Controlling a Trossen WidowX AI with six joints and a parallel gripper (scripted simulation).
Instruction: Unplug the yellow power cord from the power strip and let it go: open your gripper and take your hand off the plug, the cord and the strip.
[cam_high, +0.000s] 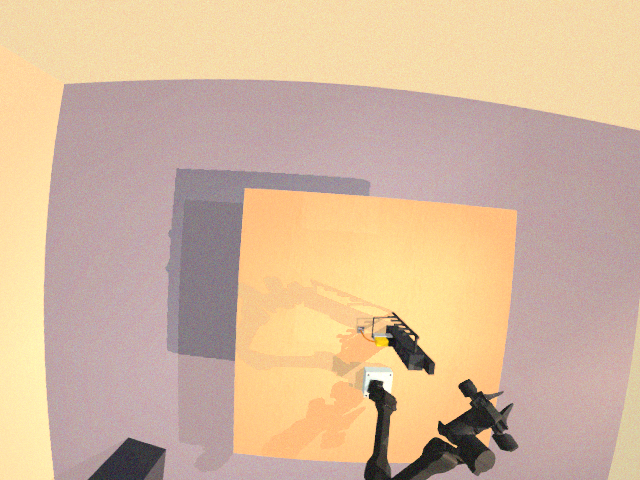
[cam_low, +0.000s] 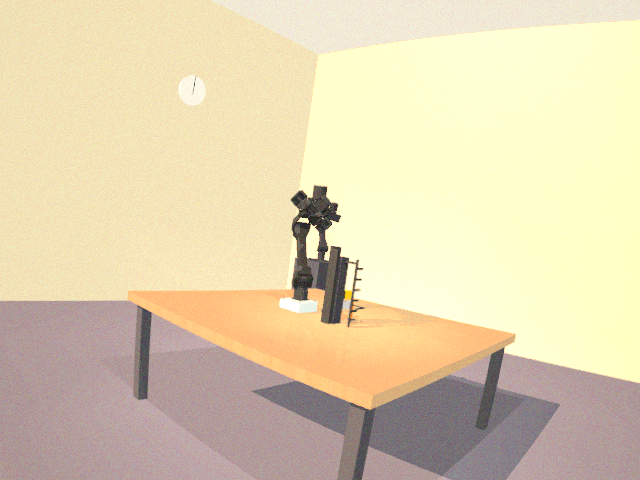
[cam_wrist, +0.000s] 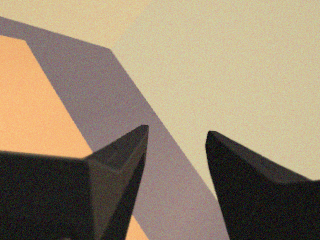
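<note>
Now: gripper tip 310 mm above the yellow plug, 280 mm to the right of it and 10 mm past it. The rest, counted from my gripper tip: black power strip (290 mm below, 210 mm to the left).
</note>
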